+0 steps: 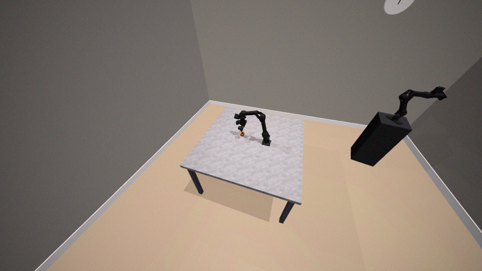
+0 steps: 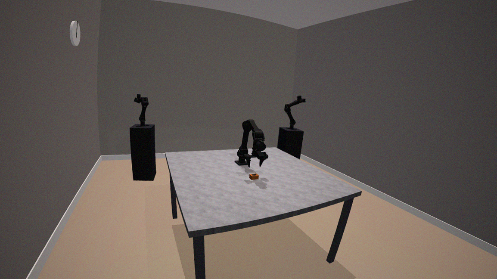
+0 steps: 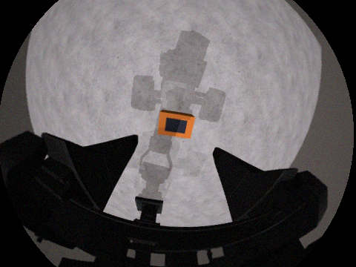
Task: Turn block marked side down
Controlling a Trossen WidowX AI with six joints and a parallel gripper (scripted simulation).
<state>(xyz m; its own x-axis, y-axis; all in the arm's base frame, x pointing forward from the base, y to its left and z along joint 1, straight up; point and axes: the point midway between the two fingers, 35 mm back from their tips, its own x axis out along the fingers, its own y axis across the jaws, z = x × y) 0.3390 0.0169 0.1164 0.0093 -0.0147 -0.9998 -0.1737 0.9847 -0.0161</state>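
My gripper tip is 70 mm above the orange block.
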